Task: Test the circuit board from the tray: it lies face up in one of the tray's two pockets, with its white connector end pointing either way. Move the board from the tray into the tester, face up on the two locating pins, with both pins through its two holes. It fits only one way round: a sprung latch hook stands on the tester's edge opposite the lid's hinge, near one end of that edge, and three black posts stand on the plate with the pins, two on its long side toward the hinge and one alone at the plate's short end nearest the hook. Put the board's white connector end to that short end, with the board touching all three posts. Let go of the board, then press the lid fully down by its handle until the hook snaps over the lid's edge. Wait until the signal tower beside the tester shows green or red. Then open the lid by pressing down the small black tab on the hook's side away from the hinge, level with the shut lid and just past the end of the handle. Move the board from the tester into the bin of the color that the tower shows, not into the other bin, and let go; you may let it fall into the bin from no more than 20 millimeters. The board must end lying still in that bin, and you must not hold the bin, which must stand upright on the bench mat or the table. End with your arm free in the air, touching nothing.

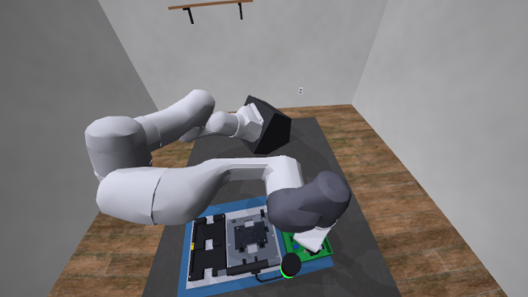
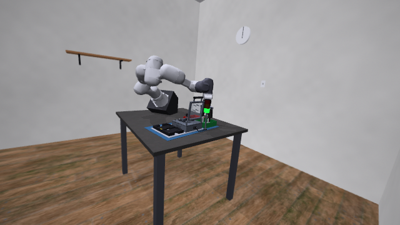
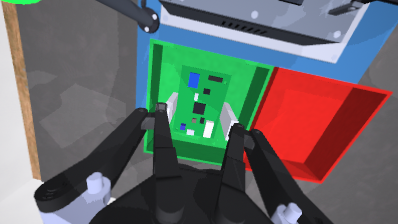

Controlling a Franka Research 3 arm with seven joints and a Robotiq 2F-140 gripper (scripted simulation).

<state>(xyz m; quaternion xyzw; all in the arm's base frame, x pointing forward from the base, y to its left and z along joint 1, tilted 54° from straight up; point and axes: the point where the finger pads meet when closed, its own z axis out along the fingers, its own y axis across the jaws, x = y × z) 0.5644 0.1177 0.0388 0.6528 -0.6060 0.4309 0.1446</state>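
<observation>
The green bin lies 2 cm below my hand. Also, from my hand: latch hook: 13 cm to the right, 12 cm behind, 5 cm above; green circuit board: 2 cm below; red bin: 15 cm behind, 2 cm to the left, 2 cm below.
</observation>
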